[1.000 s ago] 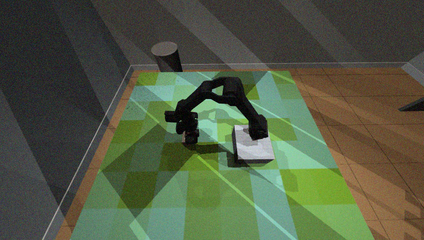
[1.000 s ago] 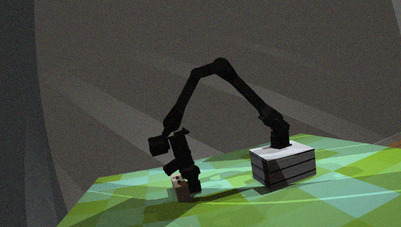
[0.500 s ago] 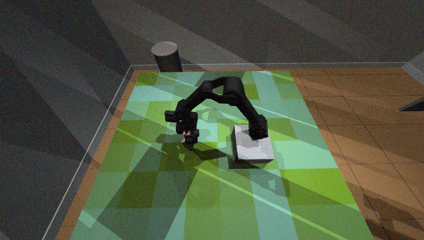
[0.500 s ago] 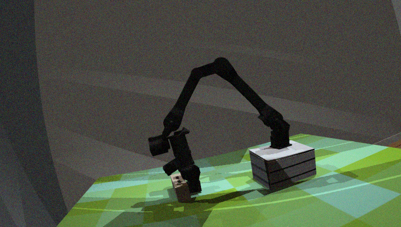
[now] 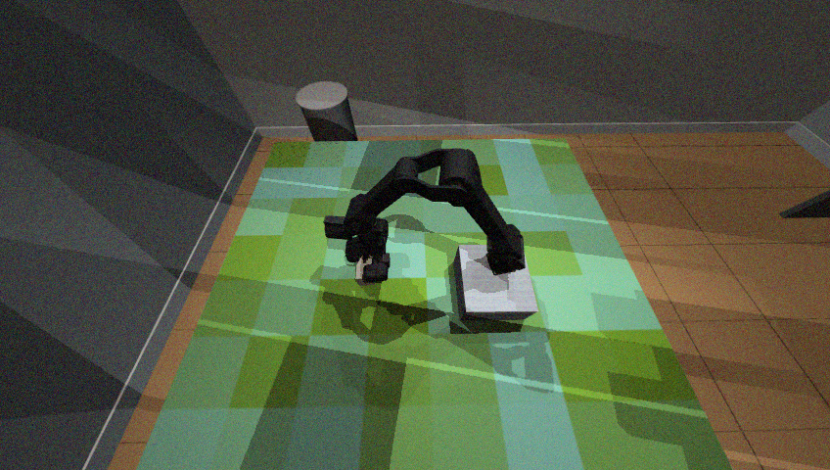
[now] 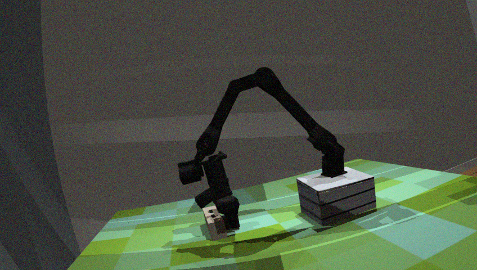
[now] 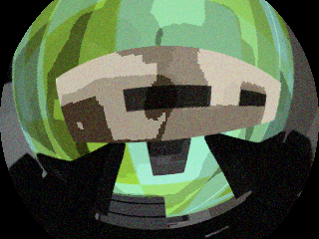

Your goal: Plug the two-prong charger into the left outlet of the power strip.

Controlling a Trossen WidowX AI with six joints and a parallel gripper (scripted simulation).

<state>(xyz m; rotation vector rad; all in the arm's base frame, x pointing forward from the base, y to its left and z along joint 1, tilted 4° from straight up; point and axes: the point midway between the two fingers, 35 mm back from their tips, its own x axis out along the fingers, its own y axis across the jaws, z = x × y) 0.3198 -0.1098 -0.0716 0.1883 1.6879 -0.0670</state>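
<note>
My gripper tip is 2 cm short of the black two-prong charger and 1 cm below it.
</note>
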